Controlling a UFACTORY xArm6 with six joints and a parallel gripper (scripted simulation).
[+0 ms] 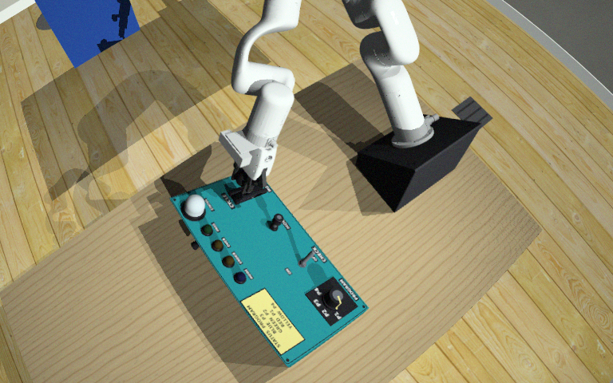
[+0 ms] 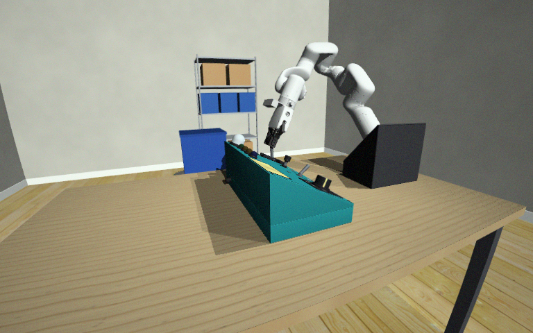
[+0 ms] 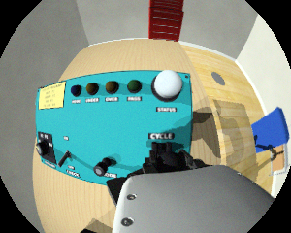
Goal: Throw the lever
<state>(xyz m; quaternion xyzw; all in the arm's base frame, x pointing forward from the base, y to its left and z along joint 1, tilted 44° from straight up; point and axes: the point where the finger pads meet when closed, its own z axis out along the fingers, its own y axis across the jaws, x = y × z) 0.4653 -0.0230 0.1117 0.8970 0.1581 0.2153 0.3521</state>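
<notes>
Right now my hand is 40 mm above the lever. Also, from my hand: grey toggle: 240 mm to the left, 70 mm below, 50 mm behind; teal console: 190 mm to the left, 80 mm below, 10 mm ahead; rotary selector: 370 mm to the left, 60 mm below, 60 mm behind.
</notes>
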